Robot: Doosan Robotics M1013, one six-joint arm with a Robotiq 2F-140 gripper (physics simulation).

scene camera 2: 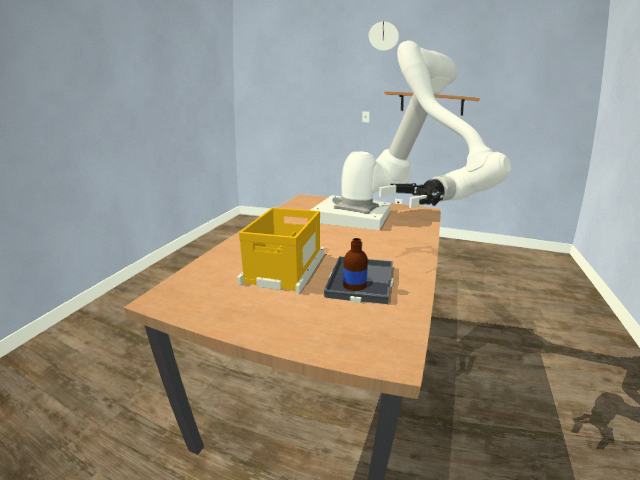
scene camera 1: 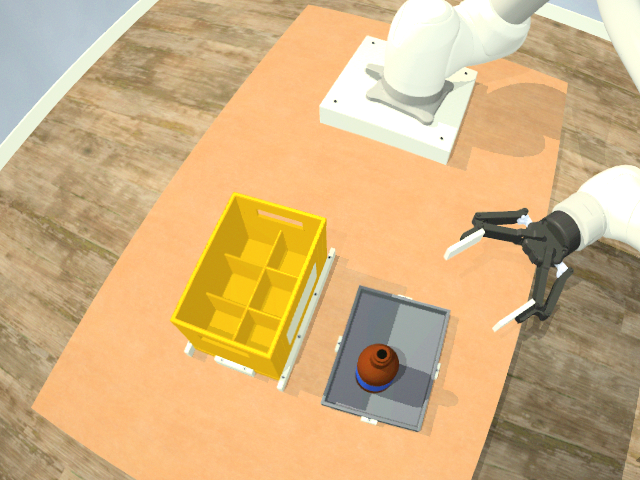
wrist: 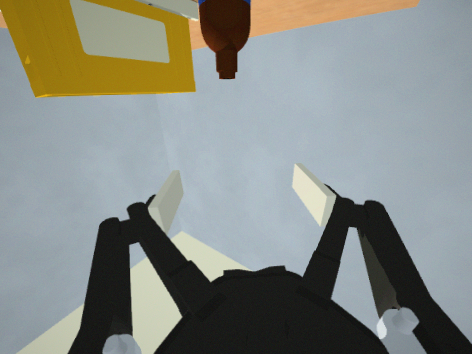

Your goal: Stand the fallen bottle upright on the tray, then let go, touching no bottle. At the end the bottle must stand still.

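Note:
The brown bottle with a blue band stands upright on the grey tray, toward the tray's front left in scene camera 2. In the wrist view the bottle shows upside down at the top, beyond the fingertips, its base cut off by the frame edge. My gripper is wide open and empty. It hangs above and to the right of the tray, apart from the bottle.
A yellow crate with compartments stands left of the tray between white rails. The robot's white base stands at the back of the wooden table.

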